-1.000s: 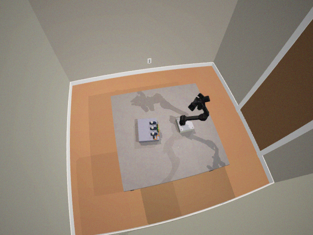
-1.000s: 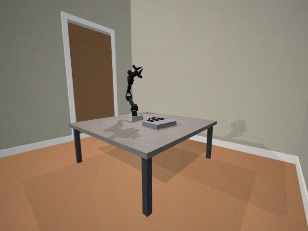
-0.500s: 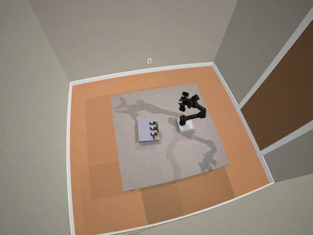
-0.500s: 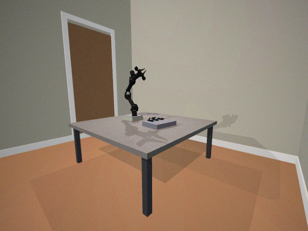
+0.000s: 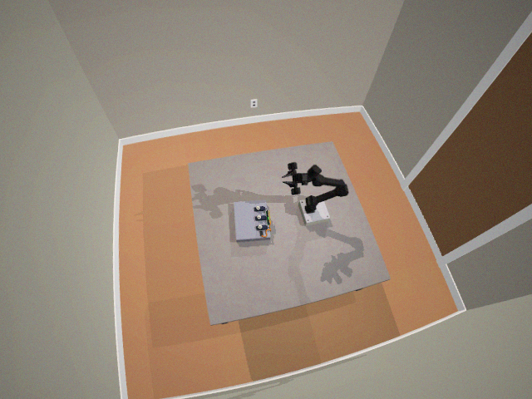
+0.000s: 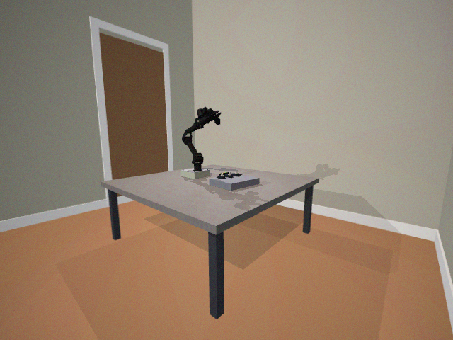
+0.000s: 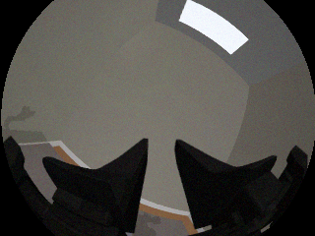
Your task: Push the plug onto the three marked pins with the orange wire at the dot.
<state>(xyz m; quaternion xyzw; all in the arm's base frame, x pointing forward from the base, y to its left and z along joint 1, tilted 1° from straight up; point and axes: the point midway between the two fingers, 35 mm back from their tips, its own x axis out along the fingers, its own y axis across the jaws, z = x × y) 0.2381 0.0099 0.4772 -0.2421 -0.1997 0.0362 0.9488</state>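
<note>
The green band is 480 mm below my gripper tip and 60 mm ahead of it. From my gripper tip the other things lie so: grey printed holder: 530 mm below, 210 mm ahead, 30 mm to the right.
</note>
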